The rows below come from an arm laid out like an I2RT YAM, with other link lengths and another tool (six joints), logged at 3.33 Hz.
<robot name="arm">
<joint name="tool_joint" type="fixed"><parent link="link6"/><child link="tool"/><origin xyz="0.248 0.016 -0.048" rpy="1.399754 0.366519 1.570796"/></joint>
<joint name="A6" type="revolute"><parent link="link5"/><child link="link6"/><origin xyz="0.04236 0 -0.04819" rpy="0 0 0"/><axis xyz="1 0 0"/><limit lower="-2.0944" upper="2.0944"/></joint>
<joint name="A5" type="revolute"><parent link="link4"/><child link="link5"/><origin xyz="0.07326 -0.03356 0.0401" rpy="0 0 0"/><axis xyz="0 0 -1"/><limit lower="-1.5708" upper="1.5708"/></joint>
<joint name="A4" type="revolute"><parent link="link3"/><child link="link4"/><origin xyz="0.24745 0.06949 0.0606" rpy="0 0 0"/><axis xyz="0 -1 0"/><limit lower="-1.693" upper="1.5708"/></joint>
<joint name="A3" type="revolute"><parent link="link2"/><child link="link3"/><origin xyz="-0.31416 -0.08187 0" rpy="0 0 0"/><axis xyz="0 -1 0"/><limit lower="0" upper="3.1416"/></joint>
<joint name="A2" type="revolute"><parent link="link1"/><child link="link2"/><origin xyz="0.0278 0.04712 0.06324" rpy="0 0 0"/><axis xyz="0 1 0"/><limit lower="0" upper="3.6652"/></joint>
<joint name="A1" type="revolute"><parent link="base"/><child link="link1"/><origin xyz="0 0 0.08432" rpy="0 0 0"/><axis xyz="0 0 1"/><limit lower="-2.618" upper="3.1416"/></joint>
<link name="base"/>
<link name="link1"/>
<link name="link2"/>
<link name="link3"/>
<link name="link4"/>
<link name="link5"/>
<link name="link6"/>
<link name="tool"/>
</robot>
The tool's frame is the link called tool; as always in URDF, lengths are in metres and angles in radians.
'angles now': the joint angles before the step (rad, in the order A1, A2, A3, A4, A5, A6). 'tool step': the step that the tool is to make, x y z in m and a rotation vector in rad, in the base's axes. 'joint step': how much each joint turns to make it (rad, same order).
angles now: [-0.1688 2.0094 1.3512 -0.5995 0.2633 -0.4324]
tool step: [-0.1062 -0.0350 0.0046 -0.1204 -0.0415 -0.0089]
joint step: [-0.0722 -0.3305 -0.5041 0.2695 0.0801 -0.1024]
